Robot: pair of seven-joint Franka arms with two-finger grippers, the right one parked.
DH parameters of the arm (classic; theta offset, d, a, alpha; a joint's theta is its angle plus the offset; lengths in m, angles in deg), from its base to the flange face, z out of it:
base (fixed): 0 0 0 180
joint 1: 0 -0.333 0 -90
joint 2: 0 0 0 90
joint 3: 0 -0.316 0.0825 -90
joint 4: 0 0 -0.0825 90
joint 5: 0 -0.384 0 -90
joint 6: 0 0 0.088 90
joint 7: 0 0.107 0 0
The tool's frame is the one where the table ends.
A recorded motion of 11 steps. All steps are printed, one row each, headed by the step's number.
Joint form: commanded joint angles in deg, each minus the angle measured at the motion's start. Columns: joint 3, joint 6, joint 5, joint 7, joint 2, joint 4, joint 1.
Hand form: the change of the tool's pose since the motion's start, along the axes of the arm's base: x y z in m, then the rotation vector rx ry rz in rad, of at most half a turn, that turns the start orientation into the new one. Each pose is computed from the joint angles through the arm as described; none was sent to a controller.
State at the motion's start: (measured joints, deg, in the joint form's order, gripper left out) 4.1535 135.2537 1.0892 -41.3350 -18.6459 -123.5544 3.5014
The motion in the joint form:
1: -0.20 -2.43 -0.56 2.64 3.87 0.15 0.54
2: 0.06 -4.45 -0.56 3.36 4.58 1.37 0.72
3: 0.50 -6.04 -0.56 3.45 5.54 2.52 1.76
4: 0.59 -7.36 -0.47 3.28 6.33 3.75 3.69
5: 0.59 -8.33 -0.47 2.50 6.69 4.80 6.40
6: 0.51 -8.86 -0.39 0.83 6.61 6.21 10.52
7: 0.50 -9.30 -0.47 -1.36 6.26 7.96 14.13
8: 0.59 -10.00 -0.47 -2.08 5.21 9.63 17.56
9: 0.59 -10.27 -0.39 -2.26 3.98 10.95 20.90
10: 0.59 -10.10 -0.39 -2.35 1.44 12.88 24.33
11: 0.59 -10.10 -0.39 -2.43 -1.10 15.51 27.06
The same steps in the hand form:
1: 0.0009 -0.0031 0.0351 0.0025 -0.0297 -0.0606
2: 0.0042 -0.0077 0.0478 0.0007 -0.0283 -0.0811
3: 0.0059 -0.0225 0.0633 -0.0016 -0.0374 -0.1085
4: 0.0066 -0.0429 0.0782 -0.0042 -0.0493 -0.1399
5: 0.0041 -0.0699 0.0882 -0.0048 -0.0567 -0.1737
6: -0.0015 -0.1104 0.0971 -0.0079 -0.0697 -0.2140
7: -0.0067 -0.1472 0.1062 -0.0105 -0.0855 -0.2392
8: -0.0149 -0.1829 0.1072 -0.0135 -0.0833 -0.2878
9: -0.0254 -0.2164 0.1042 -0.0173 -0.0791 -0.3416
10: -0.0353 -0.2522 0.0925 -0.0201 -0.0703 -0.3990
11: -0.0408 -0.2831 0.0854 -0.0256 -0.0702 -0.4439

